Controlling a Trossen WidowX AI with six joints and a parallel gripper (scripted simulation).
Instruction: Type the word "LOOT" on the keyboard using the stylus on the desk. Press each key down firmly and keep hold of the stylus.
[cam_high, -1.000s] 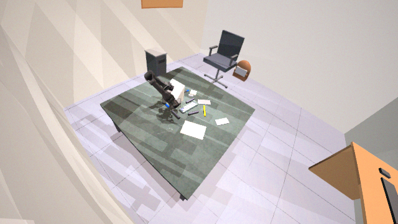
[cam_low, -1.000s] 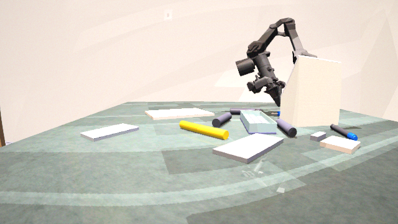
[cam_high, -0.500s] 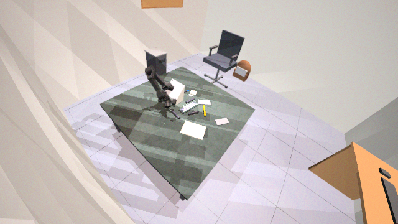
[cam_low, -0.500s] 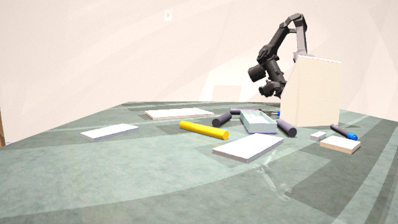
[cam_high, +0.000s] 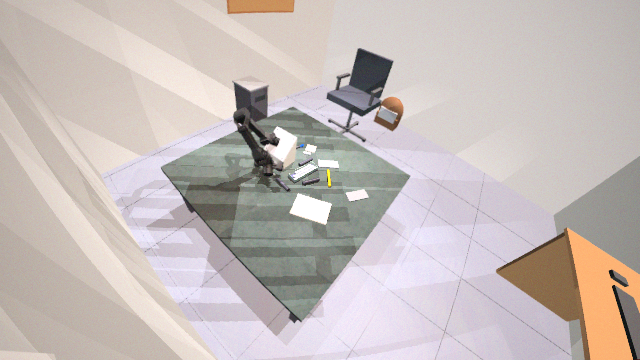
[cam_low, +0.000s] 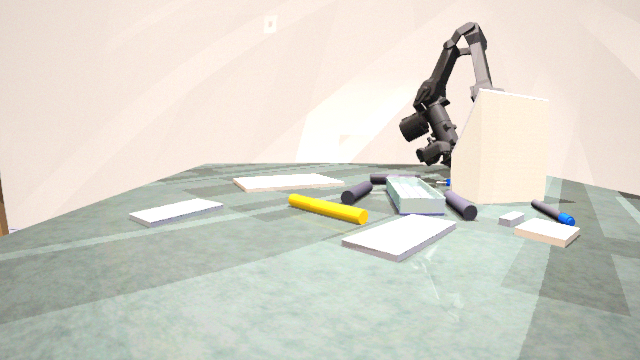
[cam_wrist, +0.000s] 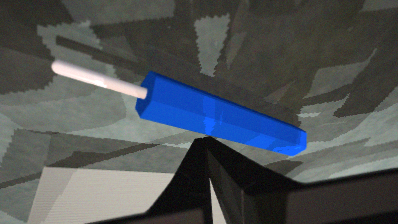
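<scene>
The thin white tip is 6 cm ahead of my gripper tip and 3 cm to the right of it. Round my gripper tip: eraser: 30 cm to the left, 11 cm ahead; then keyboard: 20 cm ahead, 11 cm to the left, 1 cm above; then blue stylus: 3 cm to the right, 2 cm ahead.
</scene>
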